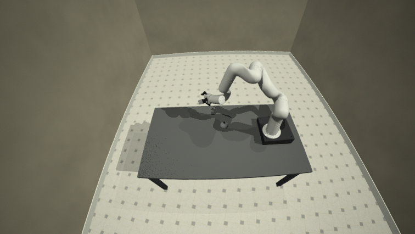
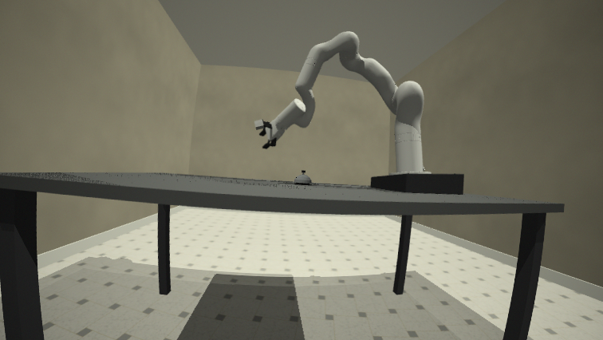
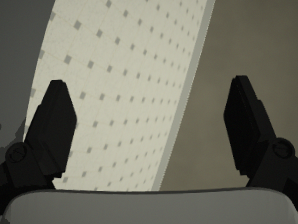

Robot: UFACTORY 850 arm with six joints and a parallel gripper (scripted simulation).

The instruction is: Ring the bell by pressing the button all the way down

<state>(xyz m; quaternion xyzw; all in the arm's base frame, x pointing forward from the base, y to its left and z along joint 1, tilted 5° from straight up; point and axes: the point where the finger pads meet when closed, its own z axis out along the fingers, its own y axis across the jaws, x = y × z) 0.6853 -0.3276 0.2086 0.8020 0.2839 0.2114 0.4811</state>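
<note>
My hand is 210 mm to the right of the bell button, 210 mm past it and 170 mm above it. Round my hand: bell 210 mm to the left, 210 mm behind, 190 mm below.
</note>
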